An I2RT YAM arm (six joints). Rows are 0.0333 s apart.
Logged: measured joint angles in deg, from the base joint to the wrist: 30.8, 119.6, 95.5, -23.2, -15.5, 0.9; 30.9, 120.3, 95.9, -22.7, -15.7, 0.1; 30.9, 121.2, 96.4, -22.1, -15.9, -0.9; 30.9, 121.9, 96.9, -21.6, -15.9, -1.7; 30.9, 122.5, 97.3, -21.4, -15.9, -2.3; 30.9, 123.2, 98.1, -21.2, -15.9, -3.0; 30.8, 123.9, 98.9, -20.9, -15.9, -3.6; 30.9, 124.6, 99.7, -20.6, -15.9, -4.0; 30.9, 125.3, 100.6, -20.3, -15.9, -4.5; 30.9, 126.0, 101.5, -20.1, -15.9, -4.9; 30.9, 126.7, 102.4, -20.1, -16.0, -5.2; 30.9, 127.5, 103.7, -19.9, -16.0, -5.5; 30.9, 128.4, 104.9, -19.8, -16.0, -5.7; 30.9, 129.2, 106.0, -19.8, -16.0, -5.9; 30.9, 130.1, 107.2, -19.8, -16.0, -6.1
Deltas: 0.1, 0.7, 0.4, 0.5, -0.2, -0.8; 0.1, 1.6, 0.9, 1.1, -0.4, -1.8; 0.1, 2.3, 1.4, 1.6, -0.4, -2.6; 0.1, 2.9, 1.8, 1.8, -0.4, -3.2; 0.1, 3.6, 2.6, 2.0, -0.4, -3.9; 0.0, 4.3, 3.4, 2.3, -0.4, -4.5; 0.1, 5.0, 4.2, 2.6, -0.4, -4.9; 0.1, 5.7, 5.1, 2.9, -0.4, -5.4; 0.1, 6.4, 6.0, 3.1, -0.4, -5.8; 0.1, 7.1, 6.9, 3.1, -0.5, -6.1; 0.1, 7.9, 8.2, 3.3, -0.5, -6.4; 0.1, 8.8, 9.4, 3.4, -0.5, -6.6; 0.1, 9.6, 10.5, 3.4, -0.5, -6.8; 0.1, 10.5, 11.7, 3.4, -0.5, -7.0
